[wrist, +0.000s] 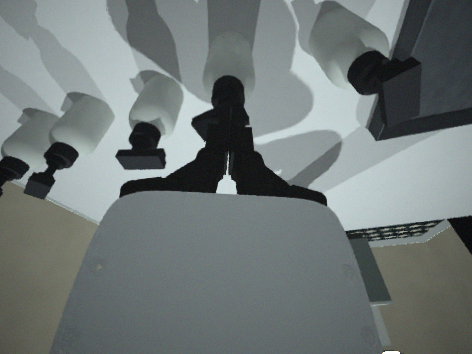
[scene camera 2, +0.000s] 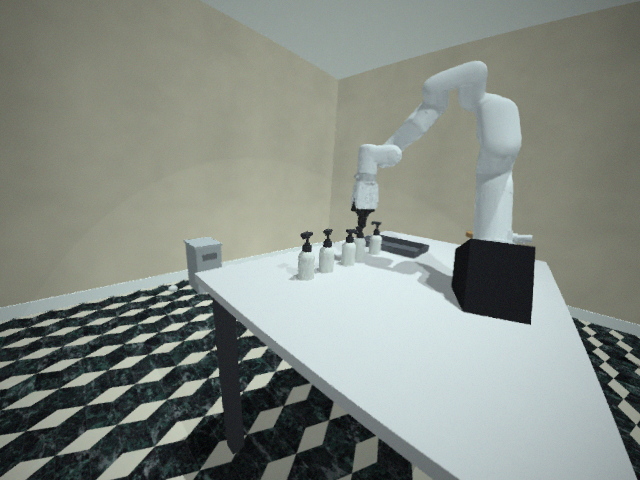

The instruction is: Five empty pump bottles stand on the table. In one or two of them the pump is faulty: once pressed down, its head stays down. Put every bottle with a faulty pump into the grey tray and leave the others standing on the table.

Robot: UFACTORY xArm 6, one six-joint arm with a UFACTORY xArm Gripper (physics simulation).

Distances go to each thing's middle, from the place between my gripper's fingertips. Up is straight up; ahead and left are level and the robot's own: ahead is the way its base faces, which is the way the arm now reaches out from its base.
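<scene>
My hand is 29 cm to the left of the grey tray (scene camera 2: 410, 249), 1 cm past it, and 11 cm above it.
</scene>
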